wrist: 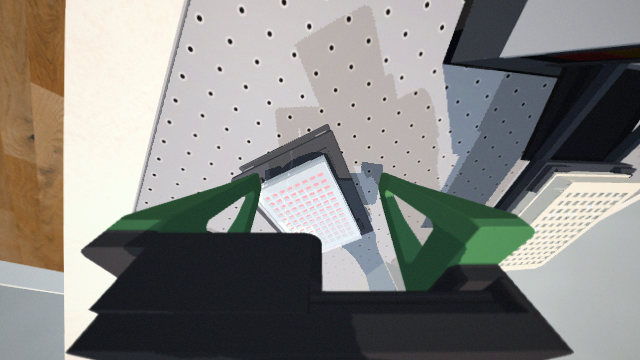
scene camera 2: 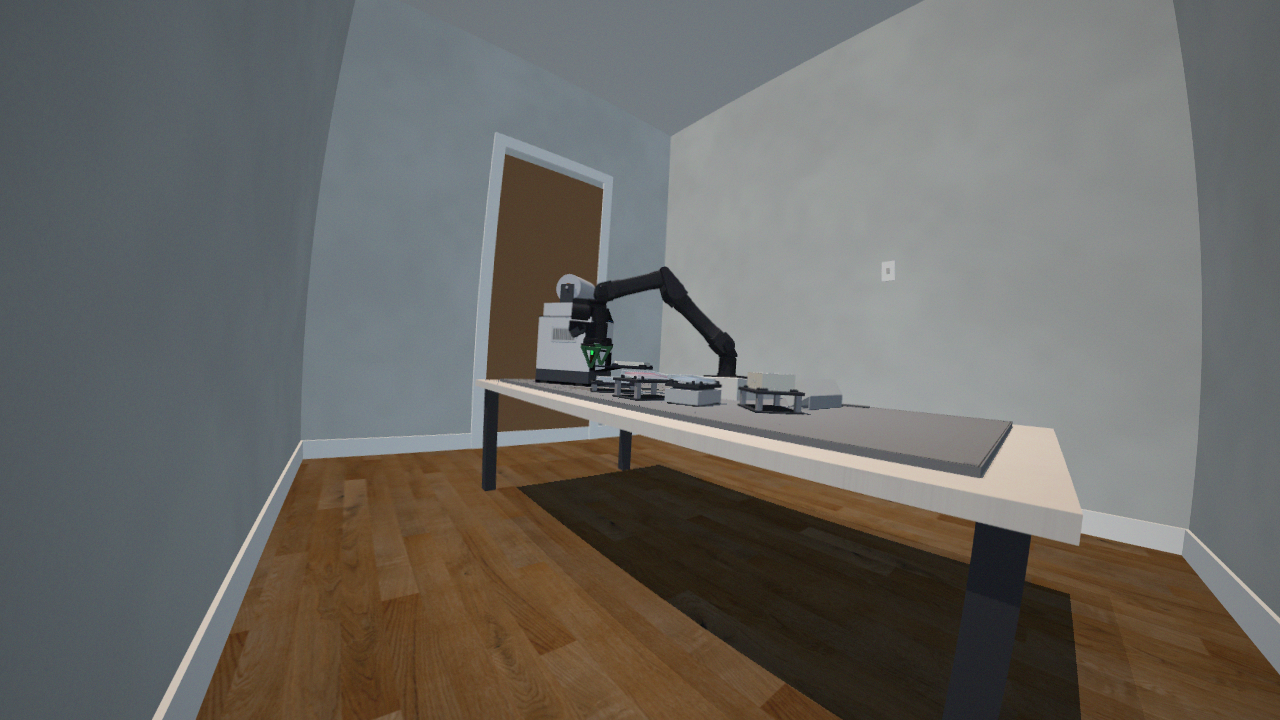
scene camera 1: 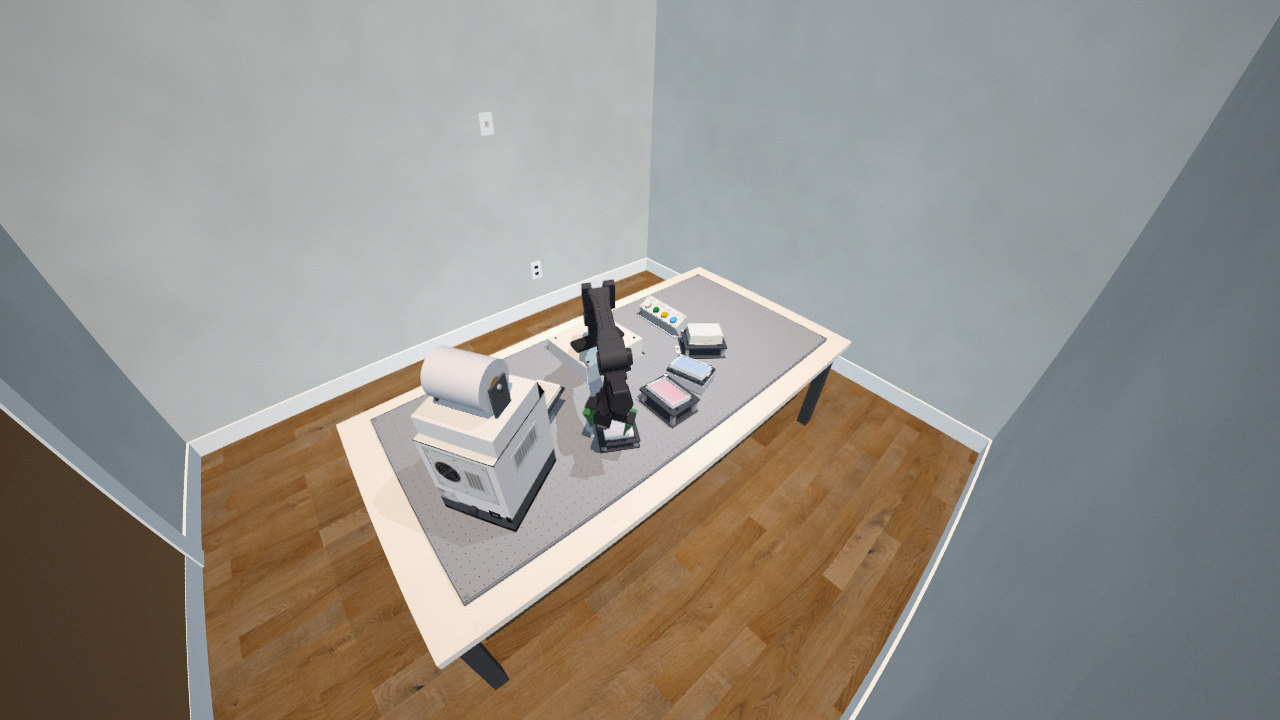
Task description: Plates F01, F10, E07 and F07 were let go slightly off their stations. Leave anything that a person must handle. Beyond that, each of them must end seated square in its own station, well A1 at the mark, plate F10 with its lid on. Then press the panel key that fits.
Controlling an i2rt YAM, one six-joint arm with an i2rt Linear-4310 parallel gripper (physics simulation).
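My gripper (scene camera 1: 612, 424) (scene camera 2: 594, 363) (wrist: 319, 179) is open and empty, above a clear plate with pinkish wells (scene camera 1: 617, 431) (wrist: 312, 202). That plate lies on a dark station (wrist: 340, 172); more of the station shows along its upper and right edges in the wrist view. A pink plate (scene camera 1: 668, 392) lies on a raised station, with a blue plate (scene camera 1: 691, 368) beside it. A white block-like plate or stack (scene camera 1: 704, 333) (scene camera 2: 771, 381) stands on another raised station. A cream plate (scene camera 1: 552, 394) (wrist: 580, 215) is by the instrument. The panel (scene camera 1: 663, 313) has white, green, yellow and blue keys. Plate labels are unreadable.
A large white instrument (scene camera 1: 483, 443) (scene camera 2: 561, 347) with a cylinder on top stands at one end of the perforated mat (scene camera 1: 537, 537) (wrist: 280, 30). The arm's pale base stands near the table's wall-side edge. The pale table border (wrist: 110, 125) runs along the wrist view's left.
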